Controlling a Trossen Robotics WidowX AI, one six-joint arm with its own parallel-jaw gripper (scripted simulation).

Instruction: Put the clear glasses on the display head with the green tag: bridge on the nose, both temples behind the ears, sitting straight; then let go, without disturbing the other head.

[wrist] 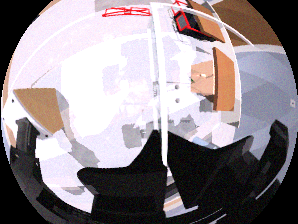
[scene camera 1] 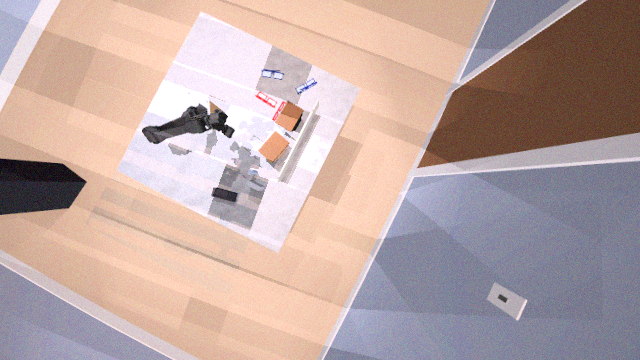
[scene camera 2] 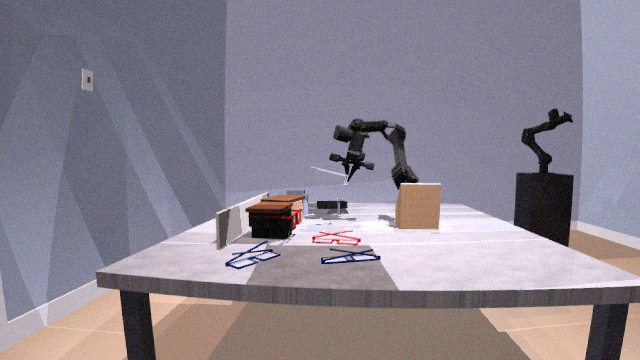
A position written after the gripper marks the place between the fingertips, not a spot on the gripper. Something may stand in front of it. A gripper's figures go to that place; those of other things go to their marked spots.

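A panel (wrist: 232,118) is 0.48 m from the lens, and a display head (wrist: 215,79) is 0.28 m from the lens. The marked spots on the panel and the display head are 0.24 m apart. The gripper (wrist: 158,133) is 0.10 m from the lens.
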